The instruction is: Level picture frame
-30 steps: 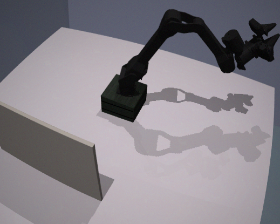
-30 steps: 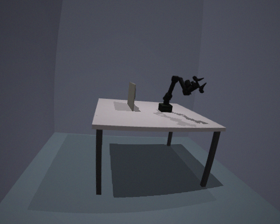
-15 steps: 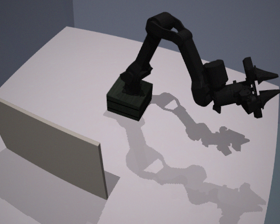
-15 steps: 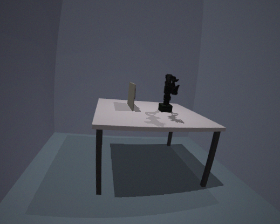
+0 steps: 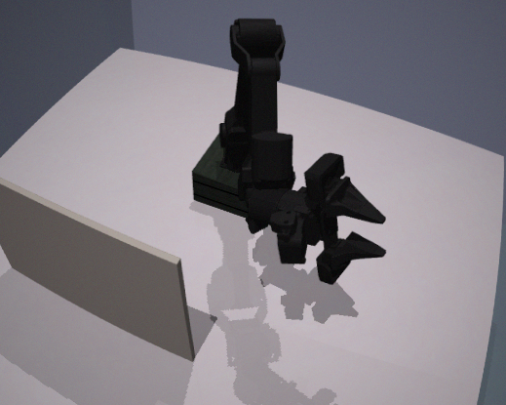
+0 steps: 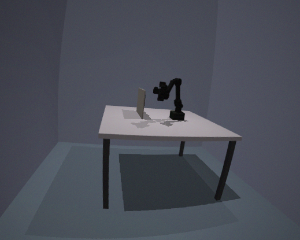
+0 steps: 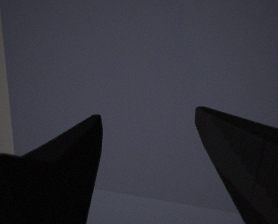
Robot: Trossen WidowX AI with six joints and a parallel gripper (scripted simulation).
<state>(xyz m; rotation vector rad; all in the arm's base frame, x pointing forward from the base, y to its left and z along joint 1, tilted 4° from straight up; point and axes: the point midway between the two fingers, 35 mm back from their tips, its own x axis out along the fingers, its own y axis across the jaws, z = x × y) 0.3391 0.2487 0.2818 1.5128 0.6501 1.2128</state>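
The picture frame is 30 mm ahead of my gripper tip, 480 mm to the right of it and 190 mm below it. The rest, counted from my gripper tip: wall panel: 40 mm ahead, 480 mm to the right, 190 mm below.
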